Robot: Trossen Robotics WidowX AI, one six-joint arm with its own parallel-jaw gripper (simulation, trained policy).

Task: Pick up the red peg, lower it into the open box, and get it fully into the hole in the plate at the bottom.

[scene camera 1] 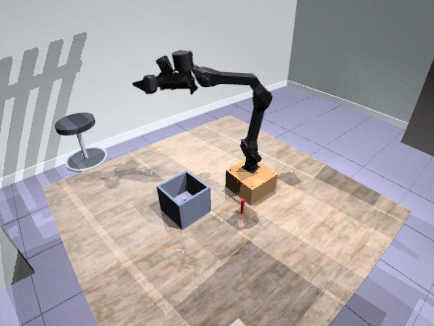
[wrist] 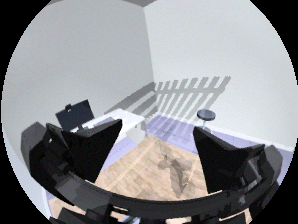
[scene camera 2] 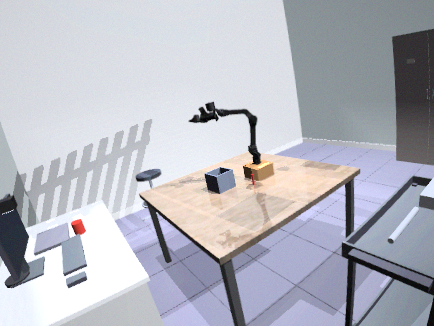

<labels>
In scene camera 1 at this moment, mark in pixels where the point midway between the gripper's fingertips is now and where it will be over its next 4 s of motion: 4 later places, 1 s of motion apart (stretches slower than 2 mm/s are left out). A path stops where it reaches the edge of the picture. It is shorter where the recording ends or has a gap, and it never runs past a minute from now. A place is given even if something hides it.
The gripper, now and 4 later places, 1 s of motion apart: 139,82; 162,118; 213,166; 244,184; 244,195
</labels>
